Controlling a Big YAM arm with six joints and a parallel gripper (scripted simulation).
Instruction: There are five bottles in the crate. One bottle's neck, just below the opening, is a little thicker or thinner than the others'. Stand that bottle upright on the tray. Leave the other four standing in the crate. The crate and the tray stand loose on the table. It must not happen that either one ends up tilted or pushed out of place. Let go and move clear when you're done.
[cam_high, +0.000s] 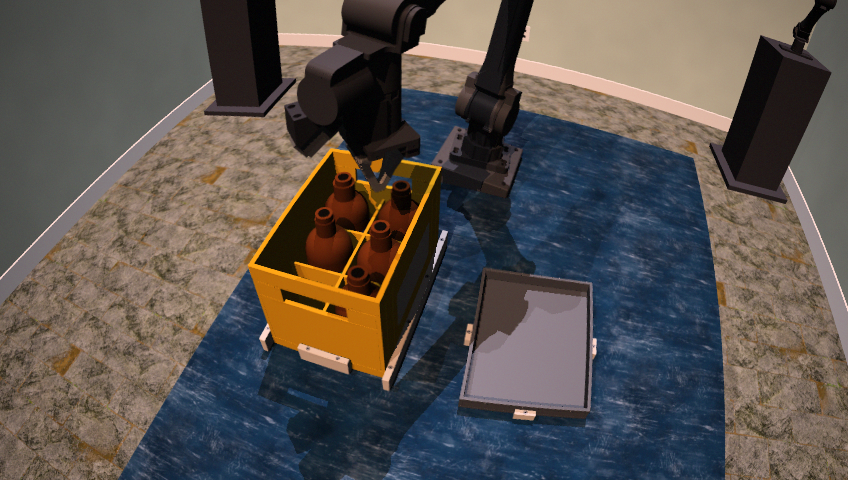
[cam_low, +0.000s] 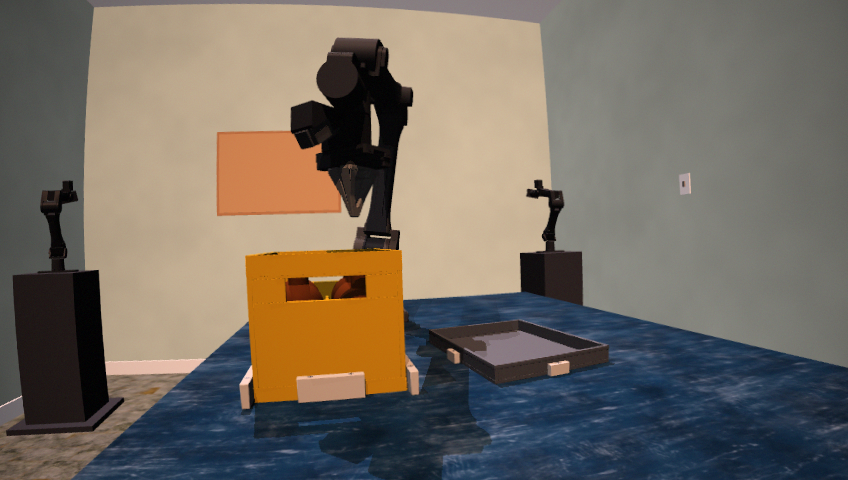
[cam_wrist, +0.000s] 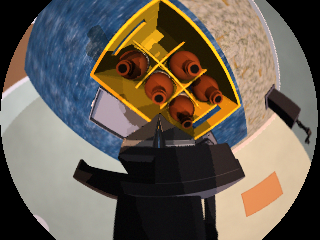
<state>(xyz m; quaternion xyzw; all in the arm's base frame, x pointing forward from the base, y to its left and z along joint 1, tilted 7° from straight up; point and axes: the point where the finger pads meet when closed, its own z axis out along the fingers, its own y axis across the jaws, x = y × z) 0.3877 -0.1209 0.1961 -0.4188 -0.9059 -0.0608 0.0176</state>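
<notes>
Right now the orange crate is 150 mm below my hand, 50 mm to the right of it and 10 mm behind it. Round my hand: dark grey tray (240 mm to the left, 220 mm below, 40 mm ahead).
</notes>
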